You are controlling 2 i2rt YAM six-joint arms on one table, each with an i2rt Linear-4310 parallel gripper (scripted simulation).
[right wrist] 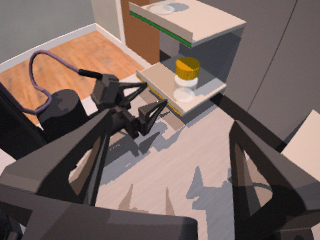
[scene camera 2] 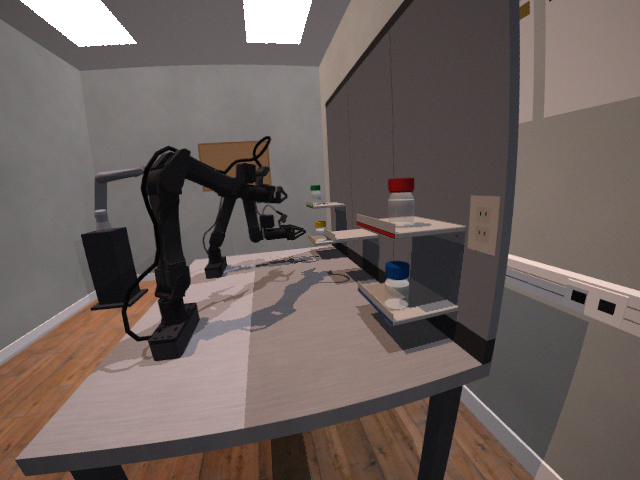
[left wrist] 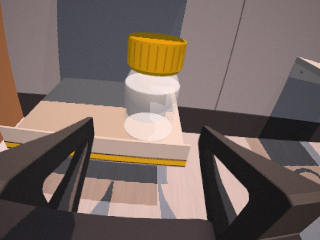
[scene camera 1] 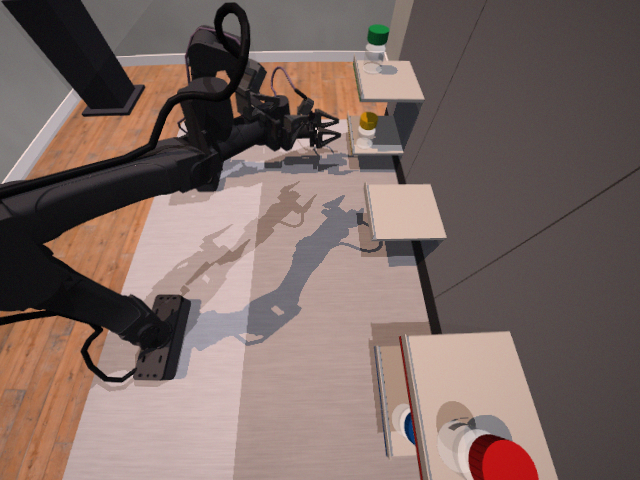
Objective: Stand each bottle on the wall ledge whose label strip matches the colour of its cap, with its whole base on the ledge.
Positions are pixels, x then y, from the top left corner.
Scene:
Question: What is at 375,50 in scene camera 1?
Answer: A green-capped bottle.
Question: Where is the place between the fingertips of my left gripper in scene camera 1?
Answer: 340,127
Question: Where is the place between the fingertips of my left gripper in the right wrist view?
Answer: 156,92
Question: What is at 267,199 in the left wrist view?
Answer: My left gripper.

